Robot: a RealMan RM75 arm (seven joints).
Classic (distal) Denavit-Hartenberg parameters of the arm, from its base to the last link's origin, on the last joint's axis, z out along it. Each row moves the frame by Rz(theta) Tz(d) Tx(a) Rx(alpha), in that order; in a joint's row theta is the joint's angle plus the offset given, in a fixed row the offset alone. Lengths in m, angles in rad.
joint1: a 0  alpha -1.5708  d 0.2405  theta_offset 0
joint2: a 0  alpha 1.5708  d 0  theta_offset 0
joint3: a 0  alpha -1.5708  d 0.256  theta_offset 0
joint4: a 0  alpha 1.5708  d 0  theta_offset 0
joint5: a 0  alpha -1.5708  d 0.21  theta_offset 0
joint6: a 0  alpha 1.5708  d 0  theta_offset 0
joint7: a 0  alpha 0  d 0.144  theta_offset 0
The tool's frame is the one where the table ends.
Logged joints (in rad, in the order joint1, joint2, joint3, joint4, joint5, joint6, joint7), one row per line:
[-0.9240 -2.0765 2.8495 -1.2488 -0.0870 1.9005 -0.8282]
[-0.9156 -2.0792 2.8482 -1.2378 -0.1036 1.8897 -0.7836]
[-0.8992 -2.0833 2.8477 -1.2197 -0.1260 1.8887 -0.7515]
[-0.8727 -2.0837 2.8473 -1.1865 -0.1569 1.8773 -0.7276]
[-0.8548 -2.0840 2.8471 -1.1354 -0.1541 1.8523 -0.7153]
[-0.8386 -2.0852 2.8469 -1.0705 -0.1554 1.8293 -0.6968]
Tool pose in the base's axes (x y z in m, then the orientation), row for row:
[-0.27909 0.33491 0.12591 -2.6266 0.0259 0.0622]
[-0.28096 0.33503 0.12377 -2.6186 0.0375 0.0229]
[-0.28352 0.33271 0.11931 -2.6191 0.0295 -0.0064]
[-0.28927 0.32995 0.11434 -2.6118 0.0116 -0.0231]
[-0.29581 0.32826 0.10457 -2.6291 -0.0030 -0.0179]
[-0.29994 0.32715 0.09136 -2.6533 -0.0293 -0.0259]
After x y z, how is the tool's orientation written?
As angles about the fixed x, y, z axes (roll, pitch, yaw), in radians.
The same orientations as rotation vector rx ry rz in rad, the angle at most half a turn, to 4 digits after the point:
[-2.6261 -0.0727 0.0555]
[-2.6185 -0.0168 0.0571]
[-2.6187 0.0187 0.0364]
[-2.6115 0.0343 0.0070]
[-2.6290 0.0225 -0.0101]
[-2.6532 0.0247 -0.0474]

